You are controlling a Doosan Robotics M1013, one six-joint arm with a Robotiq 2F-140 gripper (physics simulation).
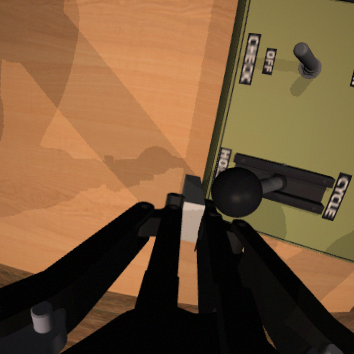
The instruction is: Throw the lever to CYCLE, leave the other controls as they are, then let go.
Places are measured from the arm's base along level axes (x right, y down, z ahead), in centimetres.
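Pixels of known places: gripper, fingertip midpoint: (189,188).
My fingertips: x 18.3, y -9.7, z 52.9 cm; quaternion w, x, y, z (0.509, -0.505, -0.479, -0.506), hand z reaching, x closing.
For each thing: its top centre in the pictures, then the offset to it from my fingertips. "spot": a spot on its surface instead. Level surfaces: height alone.
- large black ball knob, surface spot: (237,192) spot: dx -2.7, dy -6.3, dz +2.8 cm
- short grey shaft, top centre: (275,196) dx -2.0, dy -4.1, dz +6.8 cm
- dark slotted guide, surface spot: (305,189) spot: dx -1.9, dy +0.1, dz +12.4 cm
- green panel, surface height: dy +1.8 cm
- CYCLE label, surface spot: (337,197) spot: dx -2.0, dy -1.1, dz +15.6 cm
- grey toggle switch, top centre: (319,52) dx -14.0, dy -2.7, dz +8.0 cm
- OFF label, surface spot: (269,61) spot: dx -14.0, dy +2.7, dz +6.0 cm
- CHECK label, top centre: (250,57) dx -14.1, dy +3.2, dz +4.0 cm
- wooden table top, surface height: dy +10.1 cm
The lever is a large black ball knob (237,192) on a short grey shaft (273,184), which comes out of a dark slotted guide (305,189) on the green panel (280,120). The knob leans toward the HOLD end, partly over the label there, and the CYCLE label (337,197) is at the guide's other end. My gripper (189,188) is shut and empty, with its fingertips just left of the knob on the HOLD side. Whether a fingertip touches the knob cannot be told.
A grey toggle switch (307,60) stands on the panel above the lever guide, tilted toward the OFF label (269,61). A CHECK label (250,59) is beside it. The wooden table top (120,85) lies left of the panel, with arm shadows across it.
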